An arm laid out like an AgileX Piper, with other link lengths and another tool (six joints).
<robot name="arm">
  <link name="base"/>
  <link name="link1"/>
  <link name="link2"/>
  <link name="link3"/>
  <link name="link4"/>
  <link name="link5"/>
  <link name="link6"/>
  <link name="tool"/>
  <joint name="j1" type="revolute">
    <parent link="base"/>
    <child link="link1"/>
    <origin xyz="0 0 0.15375" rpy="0 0 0"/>
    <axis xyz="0 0 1"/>
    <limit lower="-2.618" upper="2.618"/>
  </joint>
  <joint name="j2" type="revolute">
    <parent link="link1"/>
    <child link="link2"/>
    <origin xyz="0 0 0" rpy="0 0 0"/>
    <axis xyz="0 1 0"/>
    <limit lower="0" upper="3.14"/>
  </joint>
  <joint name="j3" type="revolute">
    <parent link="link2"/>
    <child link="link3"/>
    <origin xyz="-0.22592 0 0.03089" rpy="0 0 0"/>
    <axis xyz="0 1 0"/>
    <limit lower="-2.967" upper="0"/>
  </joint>
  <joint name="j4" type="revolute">
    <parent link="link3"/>
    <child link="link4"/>
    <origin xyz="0.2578 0 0.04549" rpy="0 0 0"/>
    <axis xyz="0.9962 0 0.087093"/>
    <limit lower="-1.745" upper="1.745"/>
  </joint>
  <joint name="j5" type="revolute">
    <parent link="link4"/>
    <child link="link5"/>
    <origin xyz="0 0 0" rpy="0 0 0"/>
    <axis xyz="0 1 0"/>
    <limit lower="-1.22" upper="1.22"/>
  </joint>
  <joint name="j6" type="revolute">
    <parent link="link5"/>
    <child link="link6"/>
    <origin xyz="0.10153 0 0.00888" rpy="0 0 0"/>
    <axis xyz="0.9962 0 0.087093"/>
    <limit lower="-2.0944" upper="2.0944"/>
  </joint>
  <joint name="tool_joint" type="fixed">
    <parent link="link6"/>
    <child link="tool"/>
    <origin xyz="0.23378 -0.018 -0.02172" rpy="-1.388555 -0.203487 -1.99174"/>
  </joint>
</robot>
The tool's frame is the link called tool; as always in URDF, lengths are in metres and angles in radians.
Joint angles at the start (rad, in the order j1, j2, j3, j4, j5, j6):
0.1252 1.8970 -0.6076 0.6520 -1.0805 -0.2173
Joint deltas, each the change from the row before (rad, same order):
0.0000 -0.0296 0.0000 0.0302 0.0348 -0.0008
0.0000 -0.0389 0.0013 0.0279 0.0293 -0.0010
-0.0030 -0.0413 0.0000 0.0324 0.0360 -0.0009
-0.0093 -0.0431 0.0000 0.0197 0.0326 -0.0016
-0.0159 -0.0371 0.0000 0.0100 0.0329 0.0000
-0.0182 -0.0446 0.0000 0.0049 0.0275 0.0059
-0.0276 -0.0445 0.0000 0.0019 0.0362 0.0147
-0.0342 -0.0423 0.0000 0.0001 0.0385 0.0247
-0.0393 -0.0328 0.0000 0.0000 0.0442 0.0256
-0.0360 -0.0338 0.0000 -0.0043 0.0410 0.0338
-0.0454 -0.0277 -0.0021 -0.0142 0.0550 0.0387
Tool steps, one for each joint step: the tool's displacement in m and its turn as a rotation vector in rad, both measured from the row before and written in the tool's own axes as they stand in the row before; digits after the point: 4 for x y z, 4 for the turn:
0.0035 -0.0001 -0.0002 -0.0283 0.0103 0.0207
0.0037 -0.0059 -0.0002 -0.0182 0.0100 0.0293
0.0043 -0.0049 -0.0001 -0.0253 0.0115 0.0332
0.0041 -0.0082 0.0007 -0.0155 0.0079 0.0324
0.0043 -0.0064 0.0016 -0.0149 0.0061 0.0264
0.0046 -0.0125 0.0018 -0.0052 0.0060 0.0381
0.0062 -0.0105 0.0030 -0.0141 0.0083 0.0434
0.0078 -0.0095 0.0040 -0.0191 0.0119 0.0502
0.0092 -0.0041 0.0048 -0.0284 0.0150 0.0426
0.0068 -0.0064 0.0033 -0.0244 0.0097 0.0489
0.0074 -0.0025 0.0042 -0.0340 0.0085 0.0416

